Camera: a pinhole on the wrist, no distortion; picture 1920 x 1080 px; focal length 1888.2 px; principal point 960.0 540.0 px. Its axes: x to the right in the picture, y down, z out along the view. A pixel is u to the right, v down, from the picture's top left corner.
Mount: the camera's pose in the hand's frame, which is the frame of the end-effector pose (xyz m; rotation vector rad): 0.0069 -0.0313 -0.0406 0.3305 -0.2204 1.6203
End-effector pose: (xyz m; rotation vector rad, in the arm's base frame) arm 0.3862 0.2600 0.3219 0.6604 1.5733 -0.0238
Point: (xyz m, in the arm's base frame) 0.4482 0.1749 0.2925
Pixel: 1300.1 828.7
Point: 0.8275 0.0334 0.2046
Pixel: 1583.2 556.2
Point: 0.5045 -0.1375 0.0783
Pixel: 74.9 454.5
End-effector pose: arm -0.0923 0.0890 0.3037 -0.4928 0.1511 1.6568
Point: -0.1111 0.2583 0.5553
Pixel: 1486.1 382.4
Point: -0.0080 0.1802 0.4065
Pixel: 633.6 381.1
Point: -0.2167 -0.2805 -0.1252
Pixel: behind the camera
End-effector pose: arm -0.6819 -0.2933 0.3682 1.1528 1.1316 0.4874
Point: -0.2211 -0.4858 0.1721
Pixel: 1203.9 291.5
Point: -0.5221 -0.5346 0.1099
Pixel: 252.5 831.7
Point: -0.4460 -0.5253 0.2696
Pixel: 1158.4 954.6
